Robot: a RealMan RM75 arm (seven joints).
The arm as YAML. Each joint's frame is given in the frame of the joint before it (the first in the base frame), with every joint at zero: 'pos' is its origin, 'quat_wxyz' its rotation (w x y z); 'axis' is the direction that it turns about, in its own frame. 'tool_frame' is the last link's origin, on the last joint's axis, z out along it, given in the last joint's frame.
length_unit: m
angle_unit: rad
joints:
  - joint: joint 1
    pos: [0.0, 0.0, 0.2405]
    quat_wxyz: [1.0, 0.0, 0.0, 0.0]
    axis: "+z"
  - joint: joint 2
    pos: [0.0, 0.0, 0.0]
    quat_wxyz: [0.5, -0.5, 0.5, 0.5]
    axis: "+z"
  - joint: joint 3
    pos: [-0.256, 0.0, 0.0]
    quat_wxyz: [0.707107, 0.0, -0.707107, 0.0]
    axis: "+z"
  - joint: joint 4
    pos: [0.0, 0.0, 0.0]
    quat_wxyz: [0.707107, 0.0, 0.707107, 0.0]
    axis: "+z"
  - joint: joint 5
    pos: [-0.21, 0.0, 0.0]
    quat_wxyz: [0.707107, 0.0, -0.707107, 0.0]
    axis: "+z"
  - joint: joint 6
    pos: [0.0, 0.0, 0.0]
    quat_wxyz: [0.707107, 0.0, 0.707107, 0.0]
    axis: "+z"
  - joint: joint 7
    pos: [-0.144, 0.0, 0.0]
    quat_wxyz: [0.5, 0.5, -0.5, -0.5]
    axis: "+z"
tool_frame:
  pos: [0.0, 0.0, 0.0]
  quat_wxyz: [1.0, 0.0, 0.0, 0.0]
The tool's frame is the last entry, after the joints.
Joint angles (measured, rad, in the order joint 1, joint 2, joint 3, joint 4, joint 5, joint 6, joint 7), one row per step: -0.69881 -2.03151 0.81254 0.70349 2.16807 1.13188 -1.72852; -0.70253 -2.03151 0.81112 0.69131 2.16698 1.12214 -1.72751; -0.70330 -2.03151 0.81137 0.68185 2.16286 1.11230 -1.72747; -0.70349 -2.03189 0.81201 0.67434 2.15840 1.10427 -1.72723; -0.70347 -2.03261 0.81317 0.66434 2.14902 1.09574 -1.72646; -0.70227 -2.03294 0.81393 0.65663 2.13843 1.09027 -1.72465; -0.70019 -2.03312 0.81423 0.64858 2.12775 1.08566 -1.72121; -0.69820 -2.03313 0.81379 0.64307 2.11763 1.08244 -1.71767; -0.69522 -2.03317 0.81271 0.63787 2.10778 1.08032 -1.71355; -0.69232 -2.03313 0.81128 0.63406 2.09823 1.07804 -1.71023; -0.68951 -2.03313 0.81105 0.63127 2.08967 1.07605 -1.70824
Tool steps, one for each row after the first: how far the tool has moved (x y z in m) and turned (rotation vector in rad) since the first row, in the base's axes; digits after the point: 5 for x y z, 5 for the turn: -0.00072 0.00061 -0.00167 0.00178 -0.00177 0.00646; -0.00186 0.00089 -0.00290 0.00545 -0.00493 0.01411; -0.00274 0.00099 -0.00406 0.00847 -0.00832 0.02029; -0.00345 0.00091 -0.00576 0.01150 -0.01645 0.02772; -0.00410 0.00062 -0.00690 0.01445 -0.02541 0.03340; -0.00517 0.00002 -0.00802 0.01698 -0.03409 0.03889; -0.00589 -0.00036 -0.00852 0.02048 -0.04220 0.04256; -0.00698 -0.00105 -0.00896 0.02365 -0.05042 0.04656; -0.00792 -0.00150 -0.00900 0.02811 -0.05843 0.05047; -0.00870 -0.00194 -0.00907 0.03173 -0.06537 0.05416
